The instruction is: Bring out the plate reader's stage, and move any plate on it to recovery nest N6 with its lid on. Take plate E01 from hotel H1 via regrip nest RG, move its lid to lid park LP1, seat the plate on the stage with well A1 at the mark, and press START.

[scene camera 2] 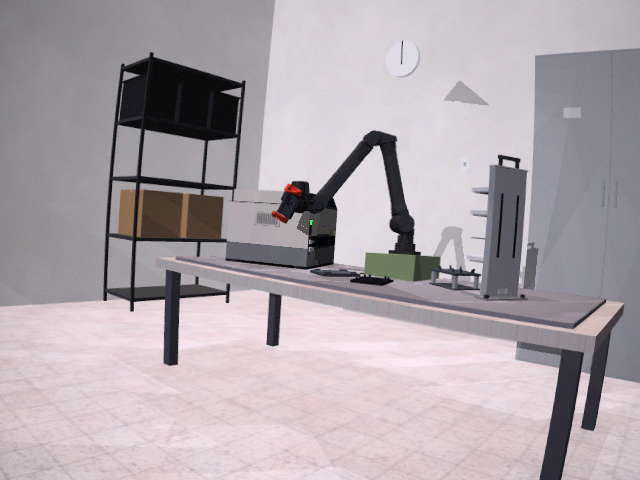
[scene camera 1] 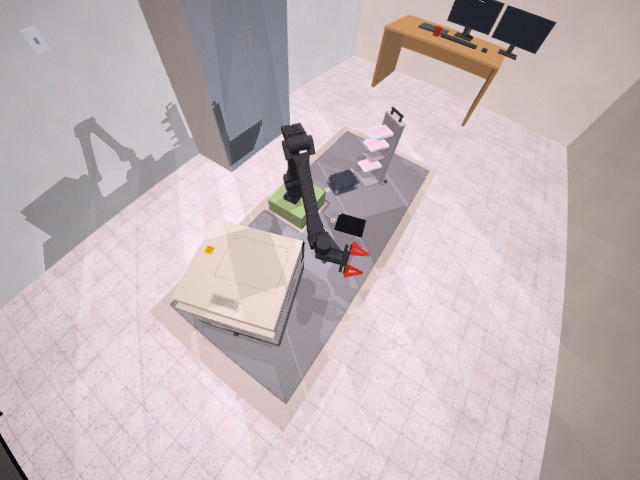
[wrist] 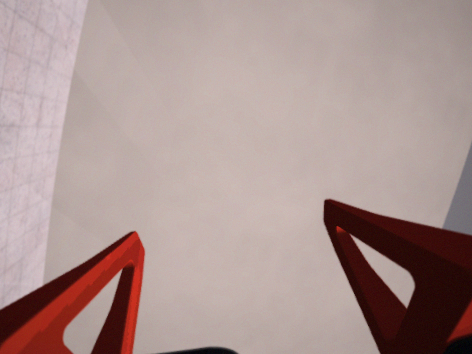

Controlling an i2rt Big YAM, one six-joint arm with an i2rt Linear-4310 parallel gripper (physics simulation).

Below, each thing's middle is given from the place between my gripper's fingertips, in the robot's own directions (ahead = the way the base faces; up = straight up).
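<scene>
Plate reader [scene camera 1: 275, 338] located 39 cm behind my hand, 29 cm to the right of it, 13 cm below it.
</scene>
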